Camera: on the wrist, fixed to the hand. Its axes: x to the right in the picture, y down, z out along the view.
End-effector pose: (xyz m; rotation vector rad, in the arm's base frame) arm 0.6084 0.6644 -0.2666 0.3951 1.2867 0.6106
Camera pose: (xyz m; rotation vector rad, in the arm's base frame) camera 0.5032 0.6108 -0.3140 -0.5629 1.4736 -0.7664
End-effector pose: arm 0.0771 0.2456 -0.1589 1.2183 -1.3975 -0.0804
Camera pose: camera 0.1909 0.3016 -0.1686 2.0979 -0.0135 -0.8261
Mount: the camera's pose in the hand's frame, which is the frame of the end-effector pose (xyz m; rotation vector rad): -0.0136 -0.0489 -0.1167 0.1755 0.2451 -1.5229
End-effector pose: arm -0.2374 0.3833 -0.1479 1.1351 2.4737 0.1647
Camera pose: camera -0.3119 0.3481 -0.0509 -0.9390 2.8530 -0.3779
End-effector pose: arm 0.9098 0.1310 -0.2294 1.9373 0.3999 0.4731
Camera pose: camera 0.8370 0.2353 -0.2333 1.2057 1.8723 -0.3594
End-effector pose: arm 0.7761 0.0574 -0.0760 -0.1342 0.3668 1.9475
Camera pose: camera 0.8174 0.0260 -0.1922 -0.3964 0.4018 0.3923
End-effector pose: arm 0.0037 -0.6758 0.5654 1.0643 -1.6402 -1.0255
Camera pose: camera 0.1278 -0.6959 0.5455 2.5331 -0.4817 -1.5150
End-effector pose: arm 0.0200 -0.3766 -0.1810 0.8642 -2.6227 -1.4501
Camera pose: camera 0.0861 -0.4809 -0.1501 -2.2653 1.2180 0.6629
